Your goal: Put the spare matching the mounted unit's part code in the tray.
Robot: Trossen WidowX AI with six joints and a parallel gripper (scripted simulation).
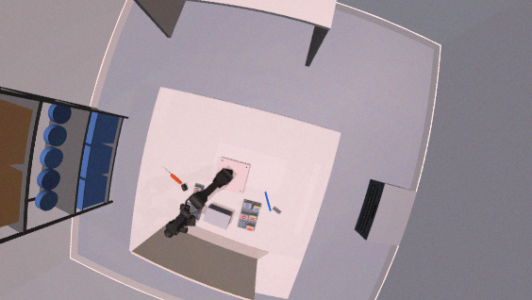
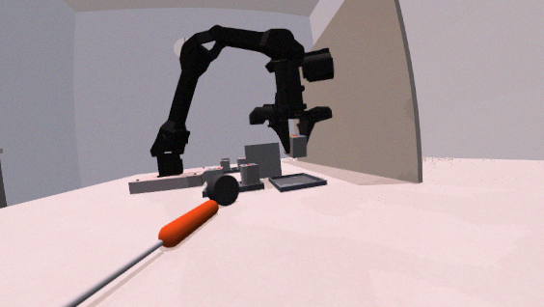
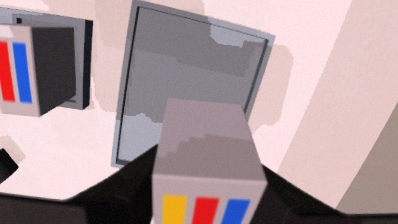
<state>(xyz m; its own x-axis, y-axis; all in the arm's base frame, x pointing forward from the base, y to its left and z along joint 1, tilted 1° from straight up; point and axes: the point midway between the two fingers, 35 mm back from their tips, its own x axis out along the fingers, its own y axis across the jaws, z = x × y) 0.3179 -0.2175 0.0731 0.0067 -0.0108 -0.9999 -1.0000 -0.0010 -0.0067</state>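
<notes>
Right now my gripper tip is 6 cm above the grey tray and 1 cm past it. Round my gripper tip: mounted grey unit (21 cm to the left, 3 cm behind, 2 cm below); then tan wall panel (21 cm ahead, 16 cm to the left, 16 cm above); then black tape roll (17 cm behind, 6 cm to the right, 4 cm below).
</notes>
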